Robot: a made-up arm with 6 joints. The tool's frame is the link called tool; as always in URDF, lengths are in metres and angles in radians. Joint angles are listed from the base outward. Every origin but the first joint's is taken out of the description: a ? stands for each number. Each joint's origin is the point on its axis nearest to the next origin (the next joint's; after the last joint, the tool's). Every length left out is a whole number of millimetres.
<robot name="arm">
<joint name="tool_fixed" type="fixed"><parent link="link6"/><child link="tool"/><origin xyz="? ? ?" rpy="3.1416 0 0"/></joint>
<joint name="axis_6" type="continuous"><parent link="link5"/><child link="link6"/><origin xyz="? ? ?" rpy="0 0 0"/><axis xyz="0 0 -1"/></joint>
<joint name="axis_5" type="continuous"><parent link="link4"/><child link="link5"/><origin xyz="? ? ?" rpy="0 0 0"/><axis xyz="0 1 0"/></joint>
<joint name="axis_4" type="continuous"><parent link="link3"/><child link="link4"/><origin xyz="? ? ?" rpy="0 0 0"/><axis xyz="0 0 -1"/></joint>
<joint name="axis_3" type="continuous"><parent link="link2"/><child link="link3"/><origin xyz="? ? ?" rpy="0 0 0"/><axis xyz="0 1 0"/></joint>
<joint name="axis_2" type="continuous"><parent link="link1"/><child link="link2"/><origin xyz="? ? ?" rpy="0 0 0"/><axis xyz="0 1 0"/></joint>
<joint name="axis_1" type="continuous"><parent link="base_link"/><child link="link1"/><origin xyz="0 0 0.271" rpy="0 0 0"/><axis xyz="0 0 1"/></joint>
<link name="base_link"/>
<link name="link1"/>
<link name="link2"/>
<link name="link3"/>
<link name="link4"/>
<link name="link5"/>
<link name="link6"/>
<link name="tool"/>
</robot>
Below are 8 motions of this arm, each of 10 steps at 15 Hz.
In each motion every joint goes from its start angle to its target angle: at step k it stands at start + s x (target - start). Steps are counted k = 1, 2, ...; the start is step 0. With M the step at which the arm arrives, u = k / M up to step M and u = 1 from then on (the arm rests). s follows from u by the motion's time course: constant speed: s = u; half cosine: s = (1 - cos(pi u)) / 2; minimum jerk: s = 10 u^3 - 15 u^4 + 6 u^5.
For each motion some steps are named. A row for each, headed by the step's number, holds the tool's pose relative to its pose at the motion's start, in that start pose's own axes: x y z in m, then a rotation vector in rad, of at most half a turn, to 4 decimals.
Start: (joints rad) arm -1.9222 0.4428 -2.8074 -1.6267 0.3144 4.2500
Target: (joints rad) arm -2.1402 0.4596 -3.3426 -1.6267 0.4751 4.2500
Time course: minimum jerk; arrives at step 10
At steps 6, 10:
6: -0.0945 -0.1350 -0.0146 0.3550 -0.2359 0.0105
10: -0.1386 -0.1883 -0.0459 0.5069 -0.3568 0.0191

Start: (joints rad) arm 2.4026 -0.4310 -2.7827 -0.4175 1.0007 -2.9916
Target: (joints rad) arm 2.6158 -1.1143 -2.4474 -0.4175 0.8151 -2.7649
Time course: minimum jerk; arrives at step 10
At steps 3, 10:
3: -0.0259 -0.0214 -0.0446 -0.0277 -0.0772 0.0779
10: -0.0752 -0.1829 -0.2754 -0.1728 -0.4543 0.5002

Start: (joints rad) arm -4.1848 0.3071 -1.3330 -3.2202 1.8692 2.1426
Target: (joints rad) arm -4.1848 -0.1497 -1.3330 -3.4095 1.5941 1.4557
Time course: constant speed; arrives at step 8
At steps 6, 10:
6: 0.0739 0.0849 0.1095 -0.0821 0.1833 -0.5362
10: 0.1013 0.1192 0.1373 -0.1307 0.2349 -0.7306

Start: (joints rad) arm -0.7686 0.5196 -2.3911 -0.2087 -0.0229 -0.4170
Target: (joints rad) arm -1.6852 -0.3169 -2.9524 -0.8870 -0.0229 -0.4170
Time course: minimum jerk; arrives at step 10
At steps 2, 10:
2: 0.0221 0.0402 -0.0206 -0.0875 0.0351 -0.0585
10: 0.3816 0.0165 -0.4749 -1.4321 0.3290 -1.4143

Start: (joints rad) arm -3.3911 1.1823 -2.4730 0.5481 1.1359 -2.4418
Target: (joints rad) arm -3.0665 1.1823 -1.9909 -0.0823 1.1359 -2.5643
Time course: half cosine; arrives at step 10
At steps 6, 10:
6: 0.0850 -0.0768 0.1381 0.5560 0.0312 -0.3583
10: 0.1301 -0.1301 0.1860 0.8369 0.0600 -0.5971

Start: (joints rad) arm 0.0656 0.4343 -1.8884 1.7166 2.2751 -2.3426
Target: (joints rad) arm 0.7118 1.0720 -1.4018 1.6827 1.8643 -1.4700
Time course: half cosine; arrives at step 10
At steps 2, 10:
2: -0.0468 -0.0110 0.0054 -0.0373 0.0500 0.1810
10: -0.3533 -0.3647 0.1773 -0.0236 0.1660 2.0848

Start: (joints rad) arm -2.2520 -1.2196 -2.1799 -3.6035 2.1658 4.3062
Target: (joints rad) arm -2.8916 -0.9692 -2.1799 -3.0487 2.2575 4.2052
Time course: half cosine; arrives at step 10
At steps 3, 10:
3: -0.0503 -0.0122 -0.0114 -0.0215 0.0078 0.0267
10: -0.1936 -0.0852 -0.1002 -0.1173 -0.0488 0.0497

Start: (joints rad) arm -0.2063 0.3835 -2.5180 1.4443 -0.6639 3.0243
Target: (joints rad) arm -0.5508 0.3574 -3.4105 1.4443 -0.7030 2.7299
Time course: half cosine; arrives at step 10
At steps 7, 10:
7: -0.1828 0.1890 -0.1137 -0.5968 -0.4368 0.0415
10: -0.2176 0.2205 -0.1713 -0.7530 -0.5497 0.0462

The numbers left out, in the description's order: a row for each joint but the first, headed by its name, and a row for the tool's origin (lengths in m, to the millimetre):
tool: 0 0 0
axis_6: 0.121 0 -0.155
axis_5: 0 0 0
axis_4: 0.059 0 -0.26
axis_3: 0.044 0 0.235
axis_2: 0 0 0

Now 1 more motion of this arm.
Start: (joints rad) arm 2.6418 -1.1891 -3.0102 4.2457 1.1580 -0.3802
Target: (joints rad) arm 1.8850 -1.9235 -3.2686 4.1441 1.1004 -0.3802
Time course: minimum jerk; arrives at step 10
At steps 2, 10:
2: -0.0163 0.0427 -0.0099 -0.0525 -0.0082 0.0524
10: -0.5094 0.4197 -0.3441 -0.6657 0.0226 1.0517

